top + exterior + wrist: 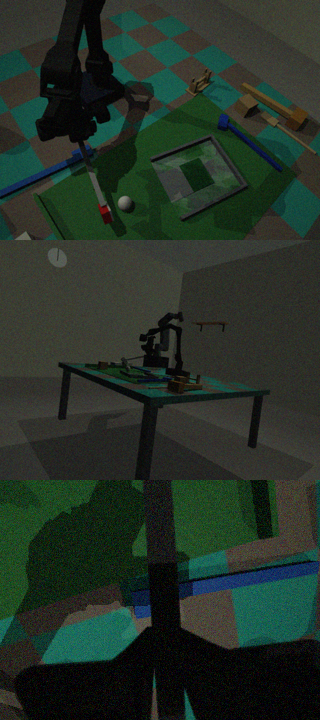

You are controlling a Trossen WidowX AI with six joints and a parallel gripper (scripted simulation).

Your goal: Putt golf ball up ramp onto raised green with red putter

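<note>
The red putter lies 110 mm ahead of my gripper tip and 40 mm to the right of it. Round my gripper tip: white golf ball (220 mm ahead, 100 mm below, 20 mm to the right).
</note>
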